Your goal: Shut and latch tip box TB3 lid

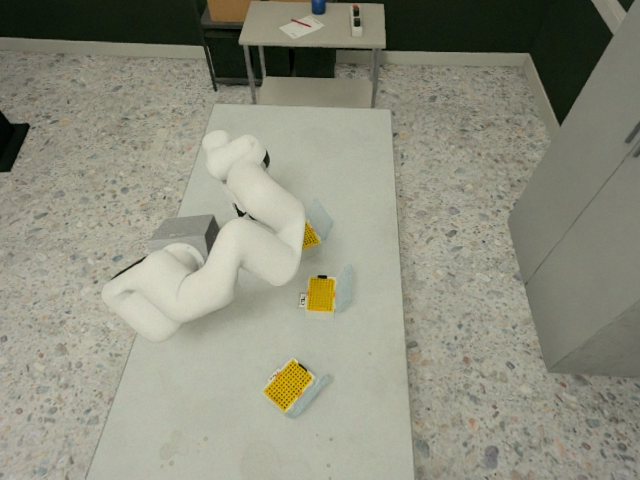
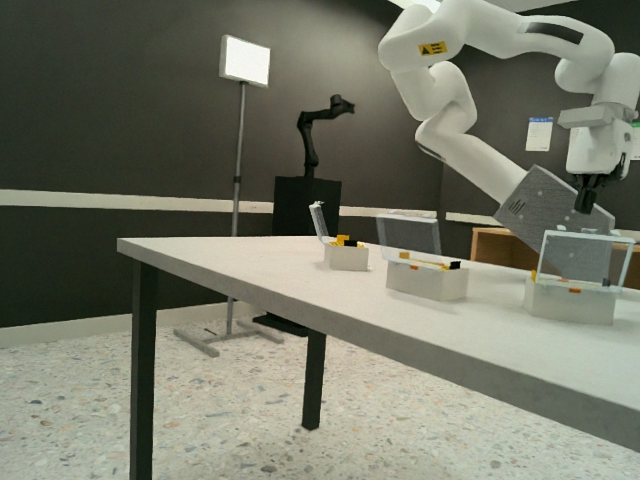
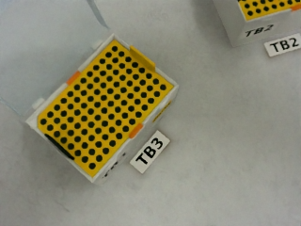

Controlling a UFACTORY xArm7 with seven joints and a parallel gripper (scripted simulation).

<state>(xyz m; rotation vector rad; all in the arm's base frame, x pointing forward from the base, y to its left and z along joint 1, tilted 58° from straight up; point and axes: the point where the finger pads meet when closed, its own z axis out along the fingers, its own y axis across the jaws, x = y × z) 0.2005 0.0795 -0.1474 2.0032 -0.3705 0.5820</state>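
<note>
The clear lid is 20 cm ahead of my hand, 3 cm to the left of it and 9 cm below it. Round my hand: small label 12 cm ahead, 21 cm to the right, 19 cm below.
</note>
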